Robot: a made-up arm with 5 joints. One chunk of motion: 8 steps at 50 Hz.
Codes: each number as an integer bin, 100 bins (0 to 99) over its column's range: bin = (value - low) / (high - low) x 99, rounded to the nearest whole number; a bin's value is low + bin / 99 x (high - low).
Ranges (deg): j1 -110..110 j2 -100.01..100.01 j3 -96.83..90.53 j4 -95.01..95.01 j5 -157.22..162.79
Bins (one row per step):
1: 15 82 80 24 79
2: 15 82 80 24 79
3: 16 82 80 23 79
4: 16 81 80 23 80
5: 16 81 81 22 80
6: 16 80 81 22 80
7: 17 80 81 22 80
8: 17 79 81 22 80
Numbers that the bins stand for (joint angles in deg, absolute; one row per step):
1: -76.67 65.66 54.57 -48.94 98.14
2: -76.67 65.66 54.57 -48.94 98.14
3: -74.44 65.66 54.57 -50.86 98.14
4: -74.44 63.64 54.57 -50.86 101.37
5: -74.44 63.64 56.46 -52.78 101.37
6: -74.44 61.62 56.46 -52.78 101.37
7: -72.22 61.62 56.46 -52.78 101.37
8: -72.22 59.60 56.46 -52.78 101.37

